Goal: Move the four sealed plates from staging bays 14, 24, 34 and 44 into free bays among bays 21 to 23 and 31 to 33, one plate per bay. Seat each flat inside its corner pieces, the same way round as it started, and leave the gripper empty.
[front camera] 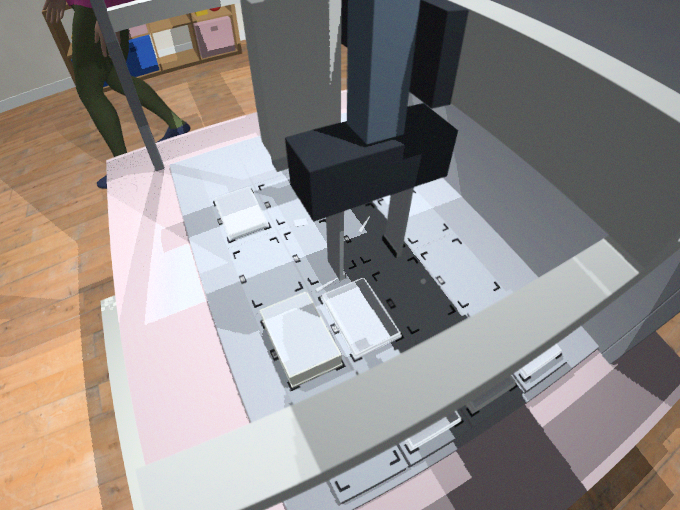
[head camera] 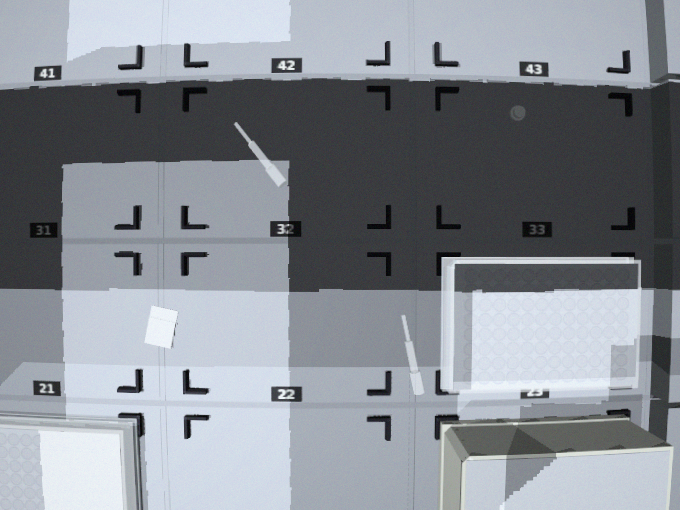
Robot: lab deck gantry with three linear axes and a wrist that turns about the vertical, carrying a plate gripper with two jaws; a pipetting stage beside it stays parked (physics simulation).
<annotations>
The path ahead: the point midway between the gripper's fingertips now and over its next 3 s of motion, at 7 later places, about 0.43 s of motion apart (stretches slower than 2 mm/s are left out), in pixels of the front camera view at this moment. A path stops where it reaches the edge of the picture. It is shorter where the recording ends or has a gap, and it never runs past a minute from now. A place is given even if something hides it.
The gripper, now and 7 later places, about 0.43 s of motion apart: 364, 258; 368, 313; 388, 354; 425, 360; 434, 360; 432, 364; 428, 371; 424, 377
</annotations>
